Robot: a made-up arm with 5 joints.
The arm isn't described. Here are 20 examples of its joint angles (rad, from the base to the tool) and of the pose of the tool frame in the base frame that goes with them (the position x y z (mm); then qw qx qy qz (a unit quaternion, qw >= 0)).
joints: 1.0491 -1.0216 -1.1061 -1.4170 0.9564
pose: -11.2 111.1 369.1 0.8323 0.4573 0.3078 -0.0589
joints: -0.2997 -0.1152 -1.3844 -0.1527 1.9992
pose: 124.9 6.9 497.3 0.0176 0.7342 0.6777 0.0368
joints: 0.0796 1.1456 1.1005 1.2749 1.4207
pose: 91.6 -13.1 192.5 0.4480 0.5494 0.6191 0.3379
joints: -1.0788 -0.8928 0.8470 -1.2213 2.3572
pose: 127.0 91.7 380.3 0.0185 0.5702 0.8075 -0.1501
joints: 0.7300 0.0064 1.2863 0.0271 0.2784
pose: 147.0 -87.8 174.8 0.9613 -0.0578 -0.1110 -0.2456
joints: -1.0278 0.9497 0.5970 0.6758 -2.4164
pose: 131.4 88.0 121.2 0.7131 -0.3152 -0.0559 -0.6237
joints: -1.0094 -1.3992 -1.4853 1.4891 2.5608
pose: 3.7 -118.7 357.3 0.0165 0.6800 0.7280 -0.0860
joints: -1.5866 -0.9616 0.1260 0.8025 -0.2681
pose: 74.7 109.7 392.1 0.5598 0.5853 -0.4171 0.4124
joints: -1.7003 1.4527 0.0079 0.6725 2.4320
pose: 59.7 129.3 70.6 0.4360 -0.0929 -0.2614 -0.8561
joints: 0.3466 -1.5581 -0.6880 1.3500 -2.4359
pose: -11.8 16.2 386.5 0.0512 0.8273 -0.4539 -0.3270
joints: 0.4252 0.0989 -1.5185 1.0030 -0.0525
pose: 194.9 -70.7 456.5 0.5268 -0.1352 -0.8271 -0.1419
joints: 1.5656 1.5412 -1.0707 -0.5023 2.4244
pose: 55.9 -298.1 173.8 0.6395 -0.6616 0.2796 0.2742
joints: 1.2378 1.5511 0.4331 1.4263 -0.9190
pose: 70.7 -48.9 133.5 0.2734 0.1071 0.7883 -0.5408
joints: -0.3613 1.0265 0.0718 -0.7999 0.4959
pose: 302.8 78.0 157.1 0.7395 -0.0255 -0.5936 0.3164
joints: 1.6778 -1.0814 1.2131 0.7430 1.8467
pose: 42.0 -114.8 246.6 0.9383 -0.3363 0.0567 0.0565
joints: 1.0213 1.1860 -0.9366 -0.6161 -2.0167
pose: 214.1 -263.8 249.8 0.0155 0.4110 -0.7144 -0.5661
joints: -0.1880 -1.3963 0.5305 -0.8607 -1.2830
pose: 80.3 -8.4 417.0 0.0654 -0.6867 0.7228 -0.0421
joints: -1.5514 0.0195 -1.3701 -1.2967 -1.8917
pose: 77.2 39.4 461.9 0.5030 -0.8455 -0.1496 -0.0991
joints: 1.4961 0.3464 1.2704 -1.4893 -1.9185
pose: 66.4 -161.3 206.3 0.1202 -0.1542 0.6424 0.7410
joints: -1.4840 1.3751 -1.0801 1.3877 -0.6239
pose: 97.2 238.1 145.9 0.9174 -0.0493 0.0264 0.3941
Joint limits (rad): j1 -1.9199..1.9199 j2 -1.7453..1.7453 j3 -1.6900..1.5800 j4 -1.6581..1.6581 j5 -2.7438..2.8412
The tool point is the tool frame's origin. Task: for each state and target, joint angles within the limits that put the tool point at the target. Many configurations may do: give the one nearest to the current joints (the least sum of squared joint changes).
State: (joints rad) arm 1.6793 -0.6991 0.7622 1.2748 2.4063
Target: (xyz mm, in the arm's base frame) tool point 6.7 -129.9 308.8
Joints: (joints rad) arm 1.9180 -0.7174 0.4651 1.1007 2.4063
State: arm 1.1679 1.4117 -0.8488 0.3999 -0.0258
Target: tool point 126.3 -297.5 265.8
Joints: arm 1.3326 1.0282 -1.1125 0.2901 -0.0258
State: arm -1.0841 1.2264 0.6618 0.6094 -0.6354
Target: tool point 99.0 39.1 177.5
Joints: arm -1.0759 0.8597 0.9973 1.2476 -0.6354
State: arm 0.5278 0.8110 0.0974 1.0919 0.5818
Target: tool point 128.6 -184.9 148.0
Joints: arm 1.1851 0.8666 -0.0377 0.9783 0.5818
